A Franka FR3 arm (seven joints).
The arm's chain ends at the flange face. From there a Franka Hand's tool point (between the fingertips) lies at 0.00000 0.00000 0.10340 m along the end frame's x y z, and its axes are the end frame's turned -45 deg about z.
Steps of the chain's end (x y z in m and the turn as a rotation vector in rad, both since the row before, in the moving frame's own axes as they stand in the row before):
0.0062 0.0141 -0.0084 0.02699 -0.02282 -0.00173
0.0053 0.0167 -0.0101 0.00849 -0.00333 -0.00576
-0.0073 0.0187 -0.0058 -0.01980 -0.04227 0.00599
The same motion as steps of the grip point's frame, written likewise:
-0.0053 0.0107 -0.0085 0.03522 0.00295 -0.00173
-0.0077 0.0147 -0.0101 0.00836 0.00365 -0.00576
-0.0229 0.0064 -0.0059 0.01589 -0.04389 0.00599

